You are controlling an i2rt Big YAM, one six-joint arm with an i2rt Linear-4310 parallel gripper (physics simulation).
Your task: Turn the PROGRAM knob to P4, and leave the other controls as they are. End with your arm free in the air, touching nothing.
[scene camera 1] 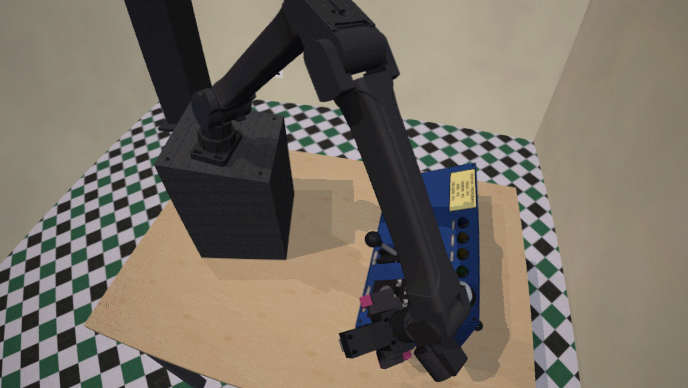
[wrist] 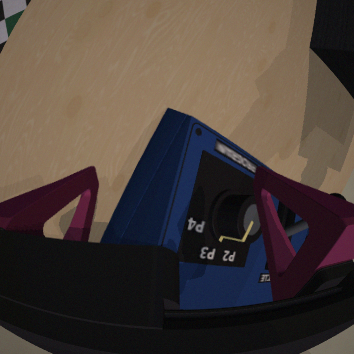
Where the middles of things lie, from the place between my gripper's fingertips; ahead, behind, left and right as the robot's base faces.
The blue console (wrist: 185, 164) lies 27 cm to the left of my hand, 13 cm ahead of it and 3 cm below it.
